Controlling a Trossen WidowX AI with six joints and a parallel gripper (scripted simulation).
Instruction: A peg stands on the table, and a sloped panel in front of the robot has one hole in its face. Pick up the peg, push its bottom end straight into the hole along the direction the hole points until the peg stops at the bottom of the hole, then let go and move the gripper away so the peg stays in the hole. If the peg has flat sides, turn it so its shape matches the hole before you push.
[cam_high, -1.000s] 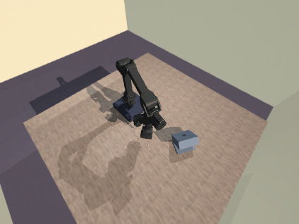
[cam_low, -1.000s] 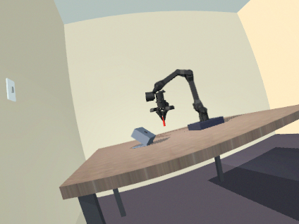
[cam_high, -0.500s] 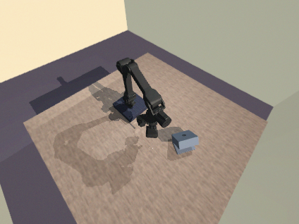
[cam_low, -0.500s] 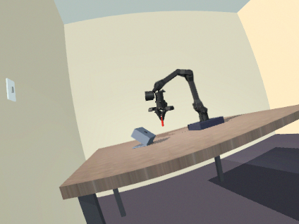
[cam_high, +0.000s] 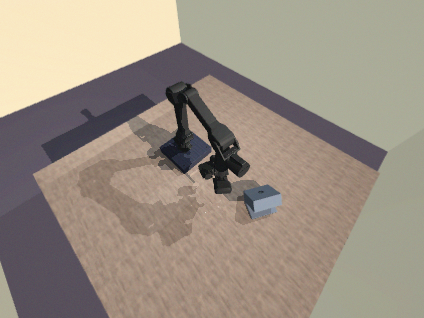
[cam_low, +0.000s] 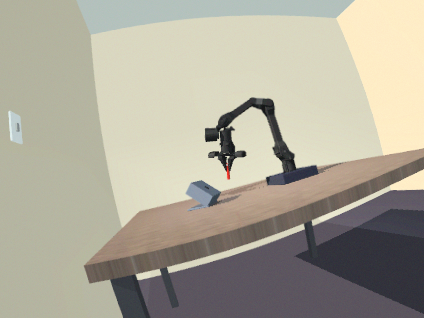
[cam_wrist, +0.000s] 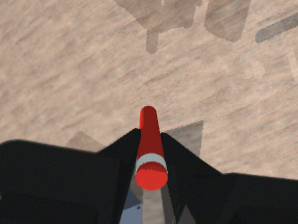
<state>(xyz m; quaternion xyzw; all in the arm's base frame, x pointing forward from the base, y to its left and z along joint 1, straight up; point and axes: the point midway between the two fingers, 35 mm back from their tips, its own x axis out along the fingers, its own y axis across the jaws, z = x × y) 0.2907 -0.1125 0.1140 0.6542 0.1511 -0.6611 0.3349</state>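
The sloped panel lies 180 mm ahead of my gripper tip, 100 mm to the left of it and 70 mm below it. From my gripper tip the other things lie so: peg (20 mm above); wedge support (200 mm ahead, 120 mm below, 80 mm to the left).
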